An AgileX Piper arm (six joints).
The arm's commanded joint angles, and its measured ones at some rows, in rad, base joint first. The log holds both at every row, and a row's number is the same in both.
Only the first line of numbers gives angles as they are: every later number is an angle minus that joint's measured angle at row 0.
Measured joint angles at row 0:
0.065, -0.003, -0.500, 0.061, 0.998, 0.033
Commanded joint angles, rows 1 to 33:
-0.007, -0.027, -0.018, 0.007, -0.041, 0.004
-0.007, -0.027, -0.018, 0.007, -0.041, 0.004
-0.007, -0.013, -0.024, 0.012, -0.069, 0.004
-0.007, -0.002, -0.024, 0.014, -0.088, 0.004
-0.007, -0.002, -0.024, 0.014, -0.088, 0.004
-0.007, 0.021, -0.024, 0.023, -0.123, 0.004
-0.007, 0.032, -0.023, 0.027, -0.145, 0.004
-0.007, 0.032, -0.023, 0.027, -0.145, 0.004
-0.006, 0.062, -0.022, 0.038, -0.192, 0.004
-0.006, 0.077, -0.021, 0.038, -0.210, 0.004
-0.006, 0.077, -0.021, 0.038, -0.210, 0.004
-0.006, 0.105, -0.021, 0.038, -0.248, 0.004
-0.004, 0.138, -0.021, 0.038, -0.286, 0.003
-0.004, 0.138, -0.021, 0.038, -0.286, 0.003
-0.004, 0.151, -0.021, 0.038, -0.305, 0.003
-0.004, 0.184, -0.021, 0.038, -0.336, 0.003
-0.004, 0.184, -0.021, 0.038, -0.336, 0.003
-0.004, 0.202, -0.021, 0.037, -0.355, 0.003
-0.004, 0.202, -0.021, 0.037, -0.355, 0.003
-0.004, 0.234, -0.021, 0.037, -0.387, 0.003
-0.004, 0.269, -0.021, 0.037, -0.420, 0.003
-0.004, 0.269, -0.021, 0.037, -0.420, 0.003
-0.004, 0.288, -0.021, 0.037, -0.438, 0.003
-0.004, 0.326, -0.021, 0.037, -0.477, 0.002
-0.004, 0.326, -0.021, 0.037, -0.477, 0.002
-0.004, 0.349, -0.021, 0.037, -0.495, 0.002
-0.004, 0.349, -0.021, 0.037, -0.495, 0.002
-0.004, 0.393, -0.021, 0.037, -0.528, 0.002
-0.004, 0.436, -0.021, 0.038, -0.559, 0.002
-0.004, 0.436, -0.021, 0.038, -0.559, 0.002
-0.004, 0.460, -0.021, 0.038, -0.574, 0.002
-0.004, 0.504, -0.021, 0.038, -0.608, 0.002
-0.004, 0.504, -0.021, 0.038, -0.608, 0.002
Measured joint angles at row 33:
0.000, 0.454, -0.017, 0.035, -0.551, 0.000
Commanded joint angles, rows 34 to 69:
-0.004, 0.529, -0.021, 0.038, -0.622, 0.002
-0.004, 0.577, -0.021, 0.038, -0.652, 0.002
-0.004, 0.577, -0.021, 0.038, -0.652, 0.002
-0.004, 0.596, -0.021, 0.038, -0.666, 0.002
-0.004, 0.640, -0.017, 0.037, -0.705, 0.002
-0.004, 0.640, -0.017, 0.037, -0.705, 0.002
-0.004, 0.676, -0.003, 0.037, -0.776, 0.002
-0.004, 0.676, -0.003, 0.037, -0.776, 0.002
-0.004, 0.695, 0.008, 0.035, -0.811, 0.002
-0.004, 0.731, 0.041, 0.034, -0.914, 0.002
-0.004, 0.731, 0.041, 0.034, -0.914, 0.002
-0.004, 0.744, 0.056, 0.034, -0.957, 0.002
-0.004, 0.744, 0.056, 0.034, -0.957, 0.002
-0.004, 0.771, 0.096, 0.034, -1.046, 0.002
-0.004, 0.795, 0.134, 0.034, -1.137, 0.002
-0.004, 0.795, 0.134, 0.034, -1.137, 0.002
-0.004, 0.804, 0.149, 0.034, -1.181, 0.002
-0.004, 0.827, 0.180, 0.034, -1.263, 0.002
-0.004, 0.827, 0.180, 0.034, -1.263, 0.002
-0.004, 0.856, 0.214, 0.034, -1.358, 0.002
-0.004, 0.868, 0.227, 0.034, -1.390, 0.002
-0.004, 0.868, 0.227, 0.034, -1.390, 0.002
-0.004, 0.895, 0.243, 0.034, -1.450, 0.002
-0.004, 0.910, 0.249, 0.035, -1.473, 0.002
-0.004, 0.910, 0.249, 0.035, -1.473, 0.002
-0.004, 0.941, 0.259, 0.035, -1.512, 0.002
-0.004, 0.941, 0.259, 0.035, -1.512, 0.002
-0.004, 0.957, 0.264, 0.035, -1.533, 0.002
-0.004, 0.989, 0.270, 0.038, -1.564, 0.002
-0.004, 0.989, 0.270, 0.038, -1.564, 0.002
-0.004, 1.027, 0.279, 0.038, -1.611, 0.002
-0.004, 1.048, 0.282, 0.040, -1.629, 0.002
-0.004, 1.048, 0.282, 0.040, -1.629, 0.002
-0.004, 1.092, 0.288, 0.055, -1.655, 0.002
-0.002, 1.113, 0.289, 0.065, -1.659, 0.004
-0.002, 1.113, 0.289, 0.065, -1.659, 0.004
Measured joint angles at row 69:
0.000, 1.067, 0.282, 0.045, -1.615, 0.000
